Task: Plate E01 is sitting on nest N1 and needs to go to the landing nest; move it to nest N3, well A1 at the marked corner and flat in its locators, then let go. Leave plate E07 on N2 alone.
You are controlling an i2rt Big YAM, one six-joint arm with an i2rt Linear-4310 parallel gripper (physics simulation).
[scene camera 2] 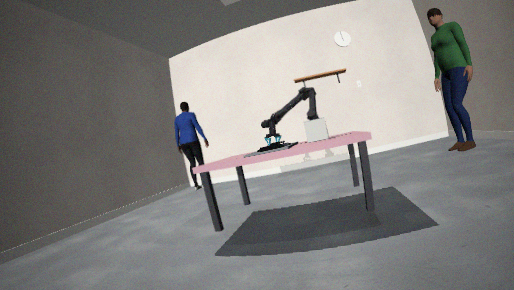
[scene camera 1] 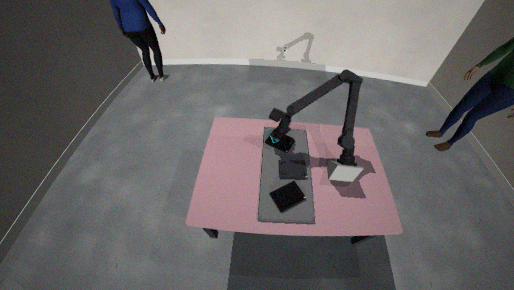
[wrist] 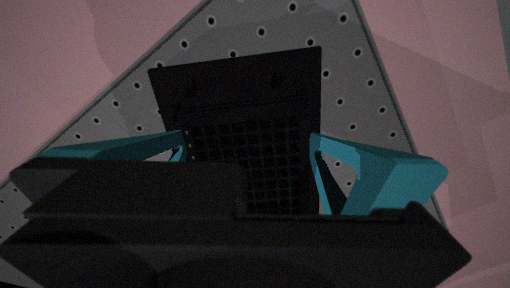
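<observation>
My gripper [scene camera 1: 274,140] [scene camera 2: 273,143] [wrist: 249,138] is open at the far nest, its cyan fingers standing on either side of a black well plate [wrist: 275,167]; I take it for plate E01. The dark nest [scene camera 1: 285,145] [wrist: 235,85] shows beyond the plate's upper edge in the wrist view. Dark marks are too dim to show well A1 or whether the plate lies flat in its locators. In scene camera 1, a dark grey item [scene camera 1: 293,170] lies at the middle position and a black item [scene camera 1: 287,196] at the near one. Nest labels and which is E07 cannot be read.
The perforated grey board [scene camera 1: 269,212] [wrist: 280,22] lies on the pink table [scene camera 1: 225,175] [scene camera 2: 345,141]. A pale block [scene camera 1: 346,173] [scene camera 2: 316,129] stands by the arm's base. A person in blue [scene camera 1: 134,19] [scene camera 2: 186,129] and one in green [scene camera 1: 500,65] [scene camera 2: 450,47] stand beyond the table.
</observation>
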